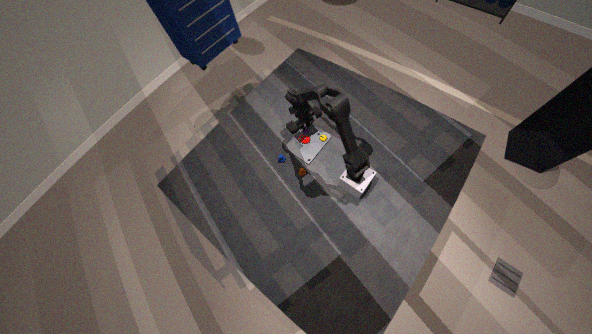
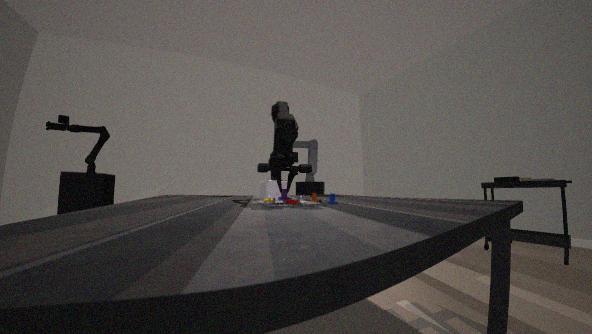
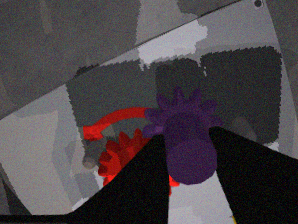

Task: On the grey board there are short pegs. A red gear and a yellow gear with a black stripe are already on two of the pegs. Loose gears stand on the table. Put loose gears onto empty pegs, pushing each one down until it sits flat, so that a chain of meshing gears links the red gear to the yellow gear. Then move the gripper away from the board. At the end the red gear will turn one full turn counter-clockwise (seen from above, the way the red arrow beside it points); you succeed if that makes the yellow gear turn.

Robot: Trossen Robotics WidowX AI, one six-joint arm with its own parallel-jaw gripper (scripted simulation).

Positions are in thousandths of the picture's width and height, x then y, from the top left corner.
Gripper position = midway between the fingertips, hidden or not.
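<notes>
Image 2 shows my gripper (image 2: 481, 579). Image 3 shows my gripper (image 3: 629, 627) as well, together with a red arrow (image 3: 307, 592), a red gear (image 3: 398, 694) and a purple gear (image 3: 643, 703).
</notes>
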